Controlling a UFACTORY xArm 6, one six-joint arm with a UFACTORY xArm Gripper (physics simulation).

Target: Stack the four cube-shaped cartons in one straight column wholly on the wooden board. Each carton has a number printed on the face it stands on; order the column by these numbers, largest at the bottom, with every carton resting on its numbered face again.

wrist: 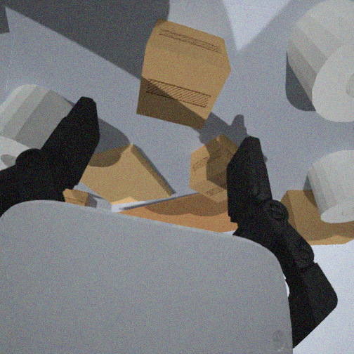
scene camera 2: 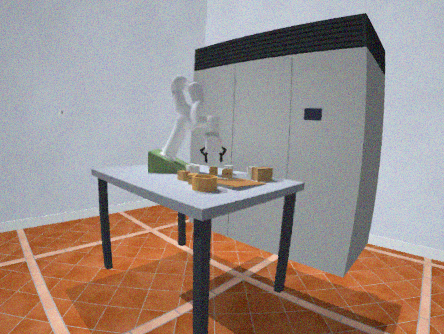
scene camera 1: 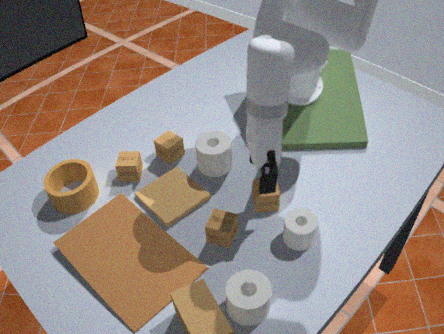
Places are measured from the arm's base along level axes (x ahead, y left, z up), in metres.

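Pixels of known places: gripper, fingertip midpoint: (scene camera 2: 213, 162) (scene camera 1: 261, 176); arm's base, link origin: (scene camera 2: 167, 157) (scene camera 1: 298, 84).
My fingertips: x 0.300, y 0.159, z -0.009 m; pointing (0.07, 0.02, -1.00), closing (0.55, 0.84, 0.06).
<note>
For each thing: its top centre in the pictures, then the offset to it from my fingertips.
- wooden board, top centre: (scene camera 1: 125, 253) (scene camera 2: 238, 180) dz -0.060, dx +0.297, dy -0.079 m
- light wooden slab, top centre: (scene camera 1: 171, 193) dz -0.068, dx +0.129, dy -0.147 m
- orange ring, top centre: (scene camera 1: 67, 176) (scene camera 2: 204, 176) dz -0.018, dx +0.295, dy -0.312 m
- wooden block, top centre: (scene camera 1: 200, 311) (scene camera 2: 262, 167) dz -0.006, dx +0.282, dy +0.142 m
The wooden board (scene camera 1: 100, 245) (scene camera 2: 245, 183) lies flat, bare of cartons. The four cartons stand apart on the table. One carton (scene camera 1: 266, 201) (wrist: 182, 75) is below my gripper, with hatched print on its visible faces. Another carton (scene camera 1: 222, 229) (wrist: 215, 165) stands between it and the board. Two more cartons, one (scene camera 1: 129, 167) near the ring and one (scene camera 1: 169, 147) near a white roll, stand beyond the lighter slab. The printed numbers are hidden underneath. My gripper (scene camera 2: 213, 160) (wrist: 168, 134) is open and empty, pointing down above the nearest carton; one finger partly covers that carton in the first scene view.
White rolls (scene camera 1: 213, 155) (scene camera 1: 300, 230) (scene camera 1: 248, 297) stand around the cartons. A light wooden slab (scene camera 1: 172, 197) lies beside the board. An orange ring (scene camera 1: 70, 187) (scene camera 2: 204, 183) stands at the far left. A wooden block (scene camera 1: 202, 310) (scene camera 2: 261, 174) is at the board's near edge.
</note>
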